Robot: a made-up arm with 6 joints. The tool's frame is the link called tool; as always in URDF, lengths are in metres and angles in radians.
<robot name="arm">
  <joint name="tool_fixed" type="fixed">
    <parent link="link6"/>
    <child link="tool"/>
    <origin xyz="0.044 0.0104 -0.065" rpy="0.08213 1.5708 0"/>
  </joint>
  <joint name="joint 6" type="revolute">
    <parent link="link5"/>
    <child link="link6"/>
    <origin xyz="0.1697 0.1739 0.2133" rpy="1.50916 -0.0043 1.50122"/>
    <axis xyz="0 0 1"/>
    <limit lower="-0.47" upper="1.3"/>
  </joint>
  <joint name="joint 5" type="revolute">
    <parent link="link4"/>
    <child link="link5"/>
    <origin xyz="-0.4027 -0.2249 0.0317" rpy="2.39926 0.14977 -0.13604"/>
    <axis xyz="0 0 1"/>
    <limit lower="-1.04" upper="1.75"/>
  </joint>
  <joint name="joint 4" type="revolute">
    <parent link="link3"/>
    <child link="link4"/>
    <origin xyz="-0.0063 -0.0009 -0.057" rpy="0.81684 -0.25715 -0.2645"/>
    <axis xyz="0 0 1"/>
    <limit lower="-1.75" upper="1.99"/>
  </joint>
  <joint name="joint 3" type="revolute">
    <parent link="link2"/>
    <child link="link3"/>
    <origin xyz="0.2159 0.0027 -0.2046" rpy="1.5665 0 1.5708"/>
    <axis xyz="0 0 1"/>
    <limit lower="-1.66" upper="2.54"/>
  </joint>
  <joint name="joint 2" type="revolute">
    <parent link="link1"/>
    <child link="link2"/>
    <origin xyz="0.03 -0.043 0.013" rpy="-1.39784 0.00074 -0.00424"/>
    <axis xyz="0 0 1"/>
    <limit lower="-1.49" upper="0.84"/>
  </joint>
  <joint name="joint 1" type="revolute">
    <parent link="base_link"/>
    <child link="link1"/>
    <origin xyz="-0.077 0.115 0.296" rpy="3.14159 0 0"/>
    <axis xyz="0 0 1"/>
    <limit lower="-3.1" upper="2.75"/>
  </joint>
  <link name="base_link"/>
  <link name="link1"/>
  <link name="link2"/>
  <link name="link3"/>
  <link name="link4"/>
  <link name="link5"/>
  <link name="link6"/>
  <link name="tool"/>
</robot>
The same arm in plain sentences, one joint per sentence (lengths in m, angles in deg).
The arm has six revolute joints in a row. What follows holds with every joint at zero, and every direction is one of the base frame's. Joint 1 lies 0.077 m along -x and 0.115 m along +y and 0.296 m along +z from the base frame's origin and rotates about -z, from -177.62 to 157.56 deg. Joint 2 lies 0.03 m along +x and 0.043 m along +y and 0.013 m along -z from joint 1 and rotates about the direction (0.0043, -0.985071, -0.172095), from -85.37 to 48.13 deg. Joint 3 lies 0.215 m along +x and 0.202 m along +y and 0.038 m along +z from joint 2 and rotates about +x, from -95.11 to 145.53 deg. Joint 4 lies 0.057 m along -x and 0.002 m along +y and 0.0061 m along -z from joint 3 and rotates about the direction (0.662019, 0.71002, -0.240007), from -100.27 to 114.02 deg. Joint 5 lies 0.24 m along -x and 0.144 m along +y and 0.368 m along -z from joint 4 and rotates about the direction (-0.99508, -0.077598, 0.061599), from -59.59 to 100.27 deg. Joint 6 lies 0.217 m along -x and 0.169 m along +y and 0.17 m along +z from joint 5 and rotates about +z, from -26.93 to 74.48 deg. The tool frame, which is the frame that the pose is given for, lies 0.014 m along -x and 0.043 m along +y and 0.065 m along -z from joint 6; its axes are the base frame's turned by roll -90, pitch 90 and yaw 0 deg (as in URDF: about the fixed x, then y, then z).
